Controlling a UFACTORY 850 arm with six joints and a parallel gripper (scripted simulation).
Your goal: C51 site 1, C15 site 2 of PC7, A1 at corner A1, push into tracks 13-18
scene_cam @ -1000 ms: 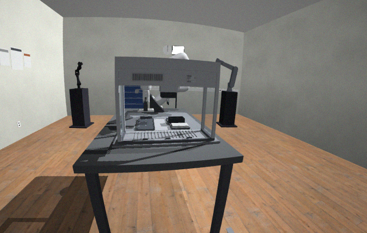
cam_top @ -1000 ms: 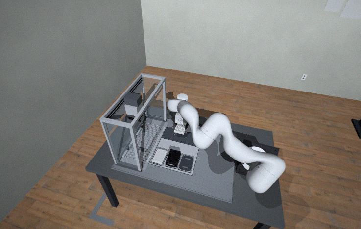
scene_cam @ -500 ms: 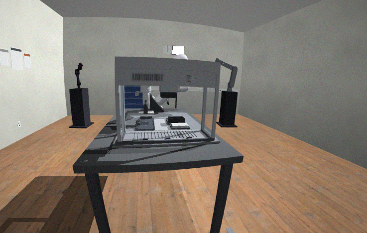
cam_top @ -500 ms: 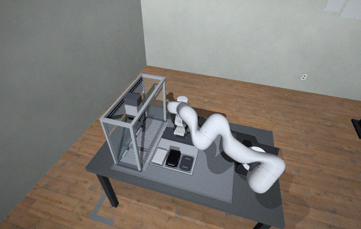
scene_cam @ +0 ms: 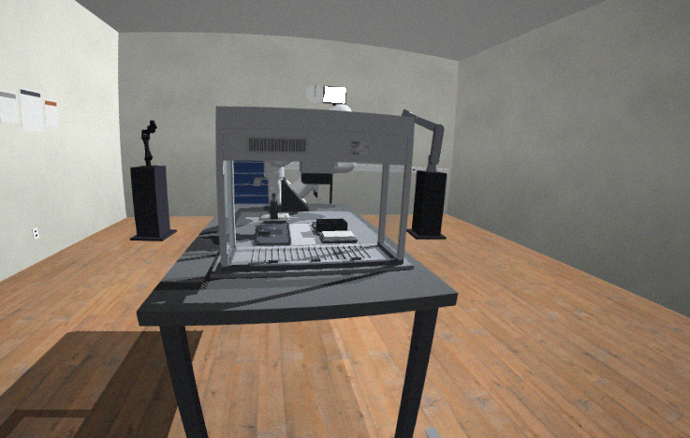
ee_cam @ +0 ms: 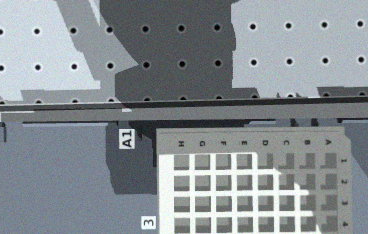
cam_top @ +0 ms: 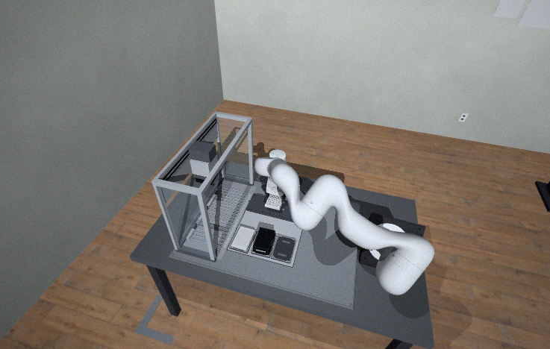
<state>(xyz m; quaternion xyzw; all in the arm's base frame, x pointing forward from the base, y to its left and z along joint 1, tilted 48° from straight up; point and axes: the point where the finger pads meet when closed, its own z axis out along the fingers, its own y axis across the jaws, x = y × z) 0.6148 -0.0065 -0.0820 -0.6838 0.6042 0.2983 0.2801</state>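
Now: hand 70 mm above the plate carrier PC7 and 10 mm past it. Round my hand: black deep-well block C51: 250 mm to the left, 60 mm below, 40 mm behind; then nest S2: 250 mm to the left, 80 mm below, 40 mm behind; then white 96-well plate C15: 10 mm below.
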